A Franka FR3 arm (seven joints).
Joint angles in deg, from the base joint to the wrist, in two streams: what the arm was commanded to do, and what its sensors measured. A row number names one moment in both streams.
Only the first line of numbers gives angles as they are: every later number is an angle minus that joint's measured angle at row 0.
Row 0, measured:
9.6, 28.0, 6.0, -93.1, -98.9, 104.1, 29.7
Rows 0 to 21, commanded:
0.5, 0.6, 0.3, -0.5, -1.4, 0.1, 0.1
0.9, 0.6, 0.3, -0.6, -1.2, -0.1, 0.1
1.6, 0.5, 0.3, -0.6, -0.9, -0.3, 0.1
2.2, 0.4, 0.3, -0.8, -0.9, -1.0, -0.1
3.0, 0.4, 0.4, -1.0, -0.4, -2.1, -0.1
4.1, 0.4, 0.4, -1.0, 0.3, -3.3, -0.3
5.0, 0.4, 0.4, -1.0, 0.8, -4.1, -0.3
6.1, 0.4, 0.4, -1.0, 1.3, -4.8, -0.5
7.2, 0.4, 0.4, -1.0, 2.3, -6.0, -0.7
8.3, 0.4, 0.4, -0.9, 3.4, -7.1, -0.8
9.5, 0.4, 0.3, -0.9, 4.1, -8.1, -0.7
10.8, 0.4, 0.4, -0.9, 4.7, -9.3, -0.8
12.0, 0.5, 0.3, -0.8, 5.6, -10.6, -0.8
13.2, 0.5, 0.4, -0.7, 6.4, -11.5, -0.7
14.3, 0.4, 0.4, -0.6, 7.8, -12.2, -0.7
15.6, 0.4, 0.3, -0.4, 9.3, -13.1, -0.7
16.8, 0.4, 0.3, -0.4, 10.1, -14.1, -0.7
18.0, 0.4, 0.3, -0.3, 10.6, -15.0, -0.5
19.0, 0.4, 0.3, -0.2, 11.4, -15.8, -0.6
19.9, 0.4, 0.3, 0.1, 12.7, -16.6, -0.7
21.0, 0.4, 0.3, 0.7, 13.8, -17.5, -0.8
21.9, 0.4, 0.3, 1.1, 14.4, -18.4, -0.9
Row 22, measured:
18.6, -0.4, 0.1, -0.9, 11.8, -18.8, 0.5
